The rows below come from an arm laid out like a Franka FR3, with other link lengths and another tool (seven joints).
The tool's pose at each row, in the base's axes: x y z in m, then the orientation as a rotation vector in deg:
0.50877, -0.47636, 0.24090, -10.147, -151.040, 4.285
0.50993, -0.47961, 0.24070, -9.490, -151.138, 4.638
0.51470, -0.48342, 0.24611, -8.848, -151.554, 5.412
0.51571, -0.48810, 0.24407, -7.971, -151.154, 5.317
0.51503, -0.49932, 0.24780, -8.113, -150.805, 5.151
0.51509, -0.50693, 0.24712, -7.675, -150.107, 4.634
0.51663, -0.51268, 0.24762, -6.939, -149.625, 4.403
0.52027, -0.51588, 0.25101, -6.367, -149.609, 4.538
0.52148, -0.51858, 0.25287, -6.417, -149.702, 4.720
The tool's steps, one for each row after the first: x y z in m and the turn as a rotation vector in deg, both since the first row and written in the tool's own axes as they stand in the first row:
-0.00156, -0.00307, -0.00031, 0.363, -0.101, -0.405
-0.00367, -0.00677, -0.00727, 0.996, -0.554, -0.729
-0.00617, -0.01112, -0.00587, 1.122, -0.127, -1.361
-0.00537, -0.02262, -0.00858, 1.006, 0.230, -1.283
-0.00680, -0.03009, -0.00785, 0.775, 0.973, -1.677
-0.00871, -0.03565, -0.00891, 0.784, 1.485, -2.237
-0.01071, -0.03870, -0.01356, 0.987, 1.500, -2.621
-0.01126, -0.04139, -0.01572, 1.100, 1.393, -2.554

